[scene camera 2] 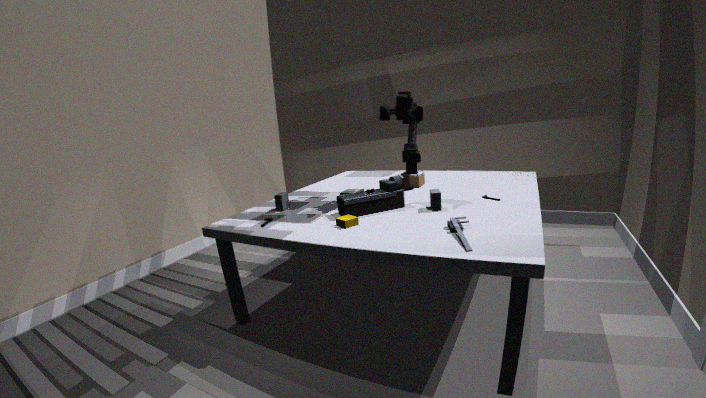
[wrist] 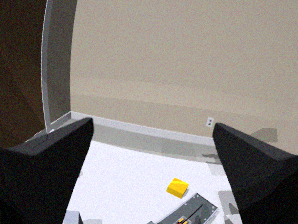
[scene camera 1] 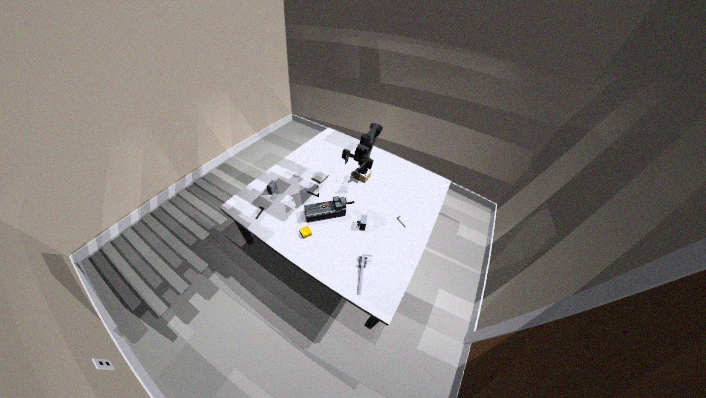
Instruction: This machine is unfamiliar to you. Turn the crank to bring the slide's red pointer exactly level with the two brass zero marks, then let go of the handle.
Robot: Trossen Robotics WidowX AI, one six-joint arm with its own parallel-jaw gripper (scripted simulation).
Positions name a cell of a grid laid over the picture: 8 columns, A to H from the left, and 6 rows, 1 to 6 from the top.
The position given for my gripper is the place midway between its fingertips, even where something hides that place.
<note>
My gripper (wrist: E4) is open, with nothing in its grasp. I also see a machine (scene camera 2: E3).
The machine is seen too in scene camera 1 (scene camera 1: D4).
</note>
